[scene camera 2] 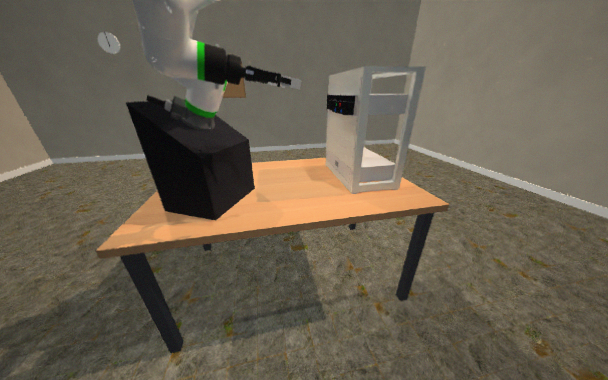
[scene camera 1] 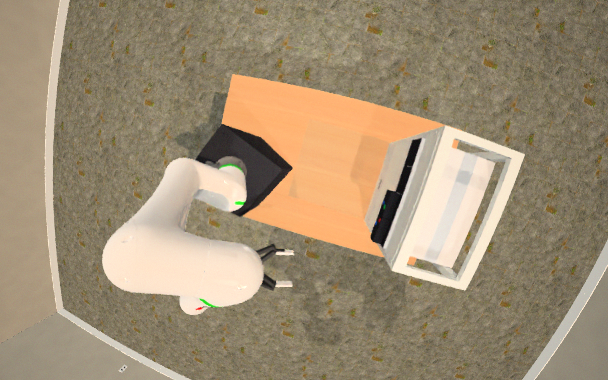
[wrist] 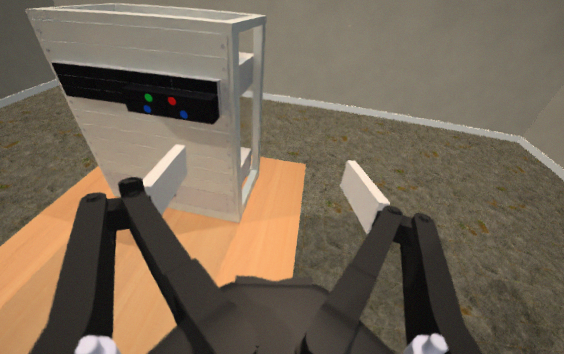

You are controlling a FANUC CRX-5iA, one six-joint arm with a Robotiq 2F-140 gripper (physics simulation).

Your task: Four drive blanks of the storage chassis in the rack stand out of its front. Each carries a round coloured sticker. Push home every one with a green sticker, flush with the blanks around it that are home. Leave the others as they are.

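The storage chassis [wrist: 90,82] has a black front in the rack [scene camera 1: 490,220] [scene camera 2: 361,130] [wrist: 233,125]. In the wrist view its right part stands out as a dark block. That part carries a green sticker [wrist: 148,97] at upper left, a red sticker [wrist: 172,101] at upper right, a blue sticker [wrist: 147,109] at lower left and another blue sticker [wrist: 184,115] at lower right. The seams between these blanks are hard to tell. My gripper [scene camera 1: 292,268] [scene camera 2: 296,83] [wrist: 267,167] is open and empty, pointing towards the rack side, well apart from the chassis and beyond the table's long edge.
The rack stands at one end of the wooden table [scene camera 1: 330,110] [scene camera 2: 280,215] [wrist: 270,200]. The black pedestal [scene camera 1: 240,145] [scene camera 2: 200,165] bears the arm at the other end. Walls [scene camera 2: 280,30] stand behind. Light panels cover the rack front above and below the chassis.
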